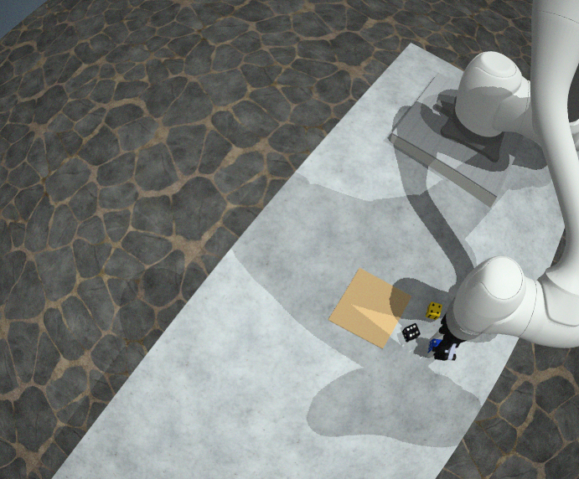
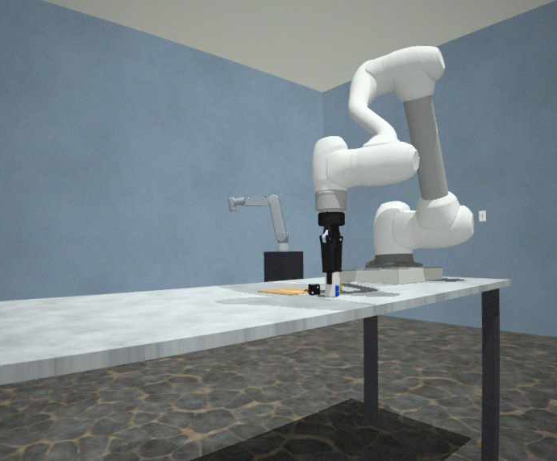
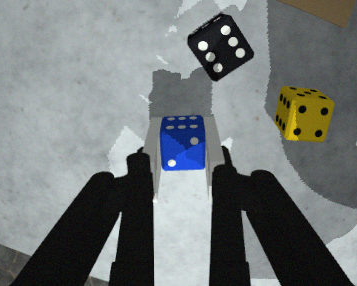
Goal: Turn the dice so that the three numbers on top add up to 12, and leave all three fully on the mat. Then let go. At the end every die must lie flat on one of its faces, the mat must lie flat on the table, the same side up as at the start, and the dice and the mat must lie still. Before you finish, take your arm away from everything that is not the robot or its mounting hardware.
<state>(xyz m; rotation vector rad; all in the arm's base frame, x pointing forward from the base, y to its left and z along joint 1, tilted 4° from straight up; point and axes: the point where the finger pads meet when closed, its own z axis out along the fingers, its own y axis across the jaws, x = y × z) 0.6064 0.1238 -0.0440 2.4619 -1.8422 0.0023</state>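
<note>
Right now my hand is 20 mm past the tan mat, 180 mm to the left of it and 30 mm above it. The rest, counted from my hand: black die: 70 mm to the right, 20 mm below; then blue die: 20 mm below; then yellow die: 70 mm behind, 40 mm to the right, 20 mm below.
</note>
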